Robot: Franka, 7 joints.
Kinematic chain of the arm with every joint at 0, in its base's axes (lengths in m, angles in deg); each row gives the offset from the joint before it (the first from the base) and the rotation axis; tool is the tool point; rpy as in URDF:
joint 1: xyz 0 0 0.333 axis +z
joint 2: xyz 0 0 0 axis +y
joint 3: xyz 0 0 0.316 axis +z
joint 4: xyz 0.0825 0 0 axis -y
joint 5: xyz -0.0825 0 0.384 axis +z
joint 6: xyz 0 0 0 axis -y
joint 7: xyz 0.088 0 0 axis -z
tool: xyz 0 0 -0.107 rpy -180 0 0
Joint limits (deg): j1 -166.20..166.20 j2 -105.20..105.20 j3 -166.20..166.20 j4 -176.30..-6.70 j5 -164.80..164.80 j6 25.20..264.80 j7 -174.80..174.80
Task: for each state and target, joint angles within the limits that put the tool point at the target. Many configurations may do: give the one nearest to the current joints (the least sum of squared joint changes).
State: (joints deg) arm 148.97 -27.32 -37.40 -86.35 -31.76 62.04 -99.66
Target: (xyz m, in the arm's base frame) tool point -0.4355 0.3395 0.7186
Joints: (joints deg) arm 166.20 3.30 -18.57 -75.16 -30.88 81.64 -99.66
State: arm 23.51 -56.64 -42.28 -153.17 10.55 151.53 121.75
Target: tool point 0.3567 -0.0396 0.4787
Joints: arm 31.56 -52.29 -36.76 -159.40 10.26 149.63 121.75
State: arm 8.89 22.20 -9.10 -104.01 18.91 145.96 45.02
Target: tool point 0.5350 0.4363 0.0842
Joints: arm 32.46 54.83 8.32 -90.11 18.00 149.12 45.02
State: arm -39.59 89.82 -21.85 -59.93 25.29 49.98 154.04
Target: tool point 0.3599 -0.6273 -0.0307
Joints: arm -50.94 92.88 -26.56 -32.91 29.09 101.14 154.04
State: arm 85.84 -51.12 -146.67 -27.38 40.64 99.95 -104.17
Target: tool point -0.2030 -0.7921 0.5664
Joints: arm 67.04 -60.51 -152.44 -23.14 42.13 129.38 -104.17
